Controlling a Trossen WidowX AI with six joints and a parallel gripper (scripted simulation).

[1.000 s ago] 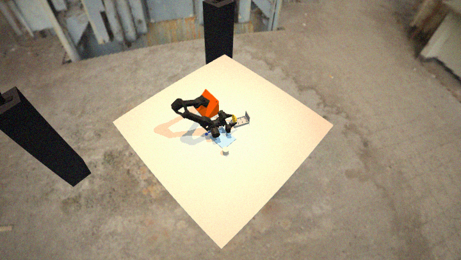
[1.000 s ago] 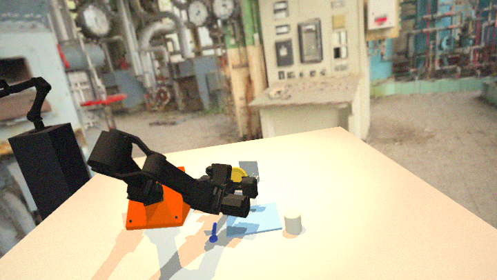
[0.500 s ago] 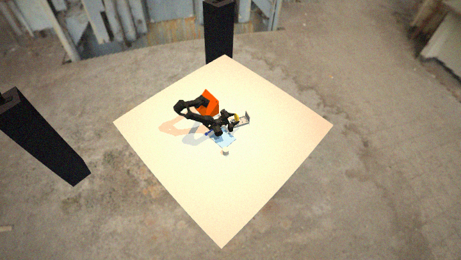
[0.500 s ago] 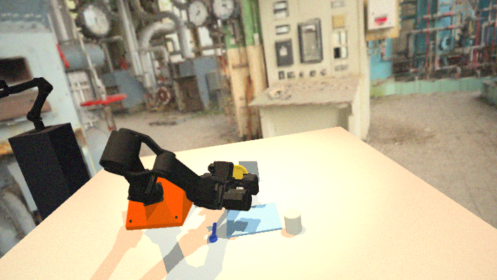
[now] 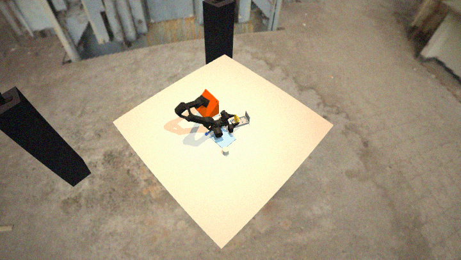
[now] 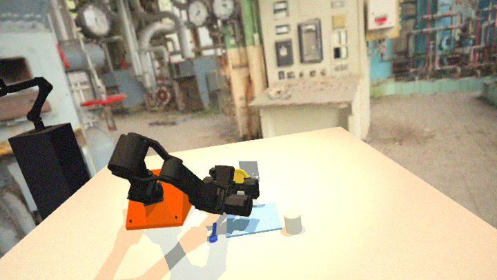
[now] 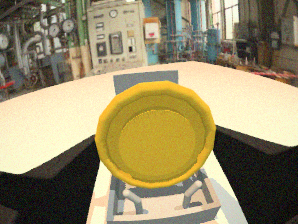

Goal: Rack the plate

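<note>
Right now my gripper tip is 1 cm to the left of the yellow plate. Also, from my gripper tip: light blue mat (2 cm ahead, 18 cm to the right, 5 cm below); small blue piece (9 cm behind, 22 cm to the right, 5 cm below); grey dish rack (1 cm ahead, 2 cm to the left, 3 cm below).
</note>
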